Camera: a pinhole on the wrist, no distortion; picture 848 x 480 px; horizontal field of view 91.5 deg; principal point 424.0 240.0 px. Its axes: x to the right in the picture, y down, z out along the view. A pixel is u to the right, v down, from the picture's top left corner.
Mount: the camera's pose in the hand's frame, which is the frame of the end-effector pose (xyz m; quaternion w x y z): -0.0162 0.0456 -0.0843 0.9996 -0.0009 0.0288 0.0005
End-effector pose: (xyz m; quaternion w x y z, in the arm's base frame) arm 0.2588 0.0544 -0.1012 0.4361 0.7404 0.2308 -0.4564
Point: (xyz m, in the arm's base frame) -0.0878 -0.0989 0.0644
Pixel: 41 50
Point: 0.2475 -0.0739 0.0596
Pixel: 82 451
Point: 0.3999 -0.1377 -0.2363
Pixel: 798 423
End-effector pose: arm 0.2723 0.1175 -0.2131 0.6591 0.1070 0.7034 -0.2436
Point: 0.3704 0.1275 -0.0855
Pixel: 80 196
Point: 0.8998 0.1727 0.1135
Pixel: 129 405
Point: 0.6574 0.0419 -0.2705
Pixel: 439 313
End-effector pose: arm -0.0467 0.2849 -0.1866 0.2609 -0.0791 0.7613 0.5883
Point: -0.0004 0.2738 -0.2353
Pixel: outside the picture
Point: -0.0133 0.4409 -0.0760
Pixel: 330 391
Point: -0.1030 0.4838 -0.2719
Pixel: 615 186
